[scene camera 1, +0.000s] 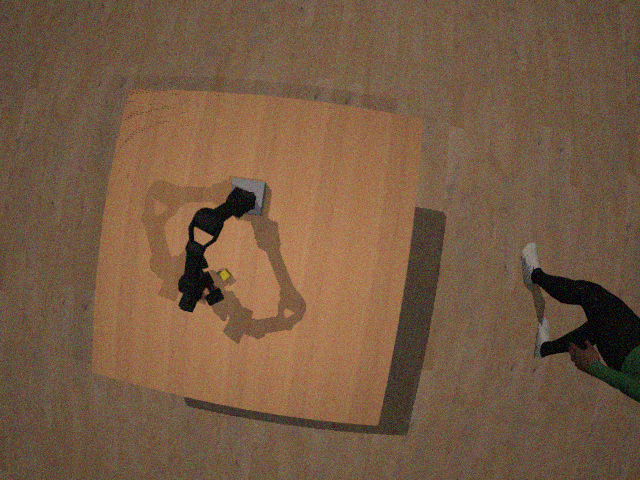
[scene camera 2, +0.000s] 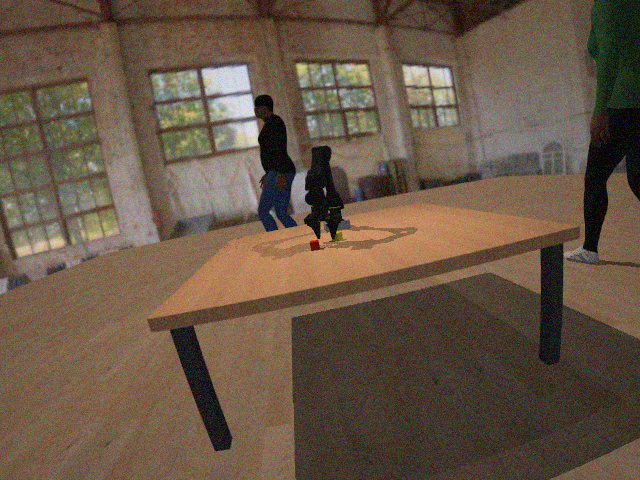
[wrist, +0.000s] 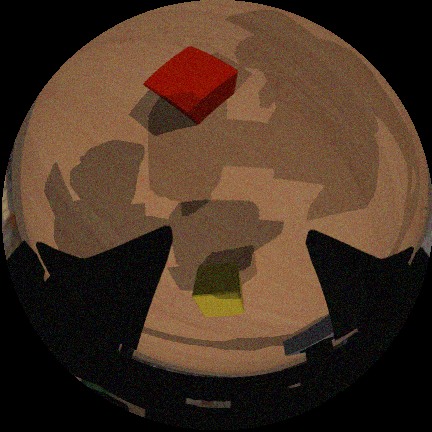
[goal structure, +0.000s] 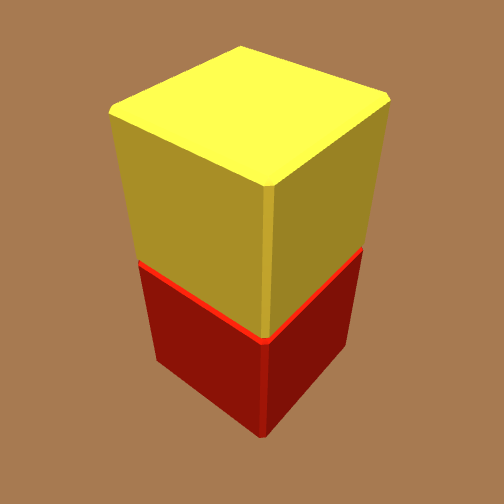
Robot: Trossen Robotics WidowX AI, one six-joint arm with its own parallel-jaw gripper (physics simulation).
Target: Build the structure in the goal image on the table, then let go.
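Frame: origin at the arm's base, x right, y ahead, z up, level; centimetres.
Seen in the pictures: gripper, fingertip midpoint: (scene camera 1: 212, 277) (scene camera 2: 326, 239) (wrist: 243, 235); arm's base, link origin: (scene camera 1: 246, 201) (wrist: 318, 343).
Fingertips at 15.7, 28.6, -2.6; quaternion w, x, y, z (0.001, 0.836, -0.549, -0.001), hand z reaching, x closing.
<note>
Offsets run from my fingertips to a thing's top centre, as dx, dy, dz. Level surfaces: height alone.
A red cube @[+6.9, +6.4, +1.6] (scene camera 2: 314, 244) (wrist: 192, 80) sits on the table, at the top of the wrist view; it does not show in scene camera 1, where the arm covers that part. A smaller-looking yellow cube @[-5.4, -1.0, +1.6] (scene camera 1: 224, 274) (scene camera 2: 338, 236) (wrist: 218, 292) sits on the table apart from the red one, at the lower middle of the wrist view. My gripper (scene camera 2: 326, 239) (wrist: 243, 235) is open with nothing between its fingers. It is low over the table, near both cubes. In the wrist view the yellow cube shows beyond the gap between the fingertips, apart from both fingers.
The arm's grey base (scene camera 1: 259, 191) stands on the wooden table @[dz -1.7] (scene camera 1: 330, 206) (scene camera 2: 248, 281). Shadows of the arm fall across the table around the cubes. A person in green (scene camera 2: 615, 67) and a person in black (scene camera 2: 273, 144) stand beyond the table.
</note>
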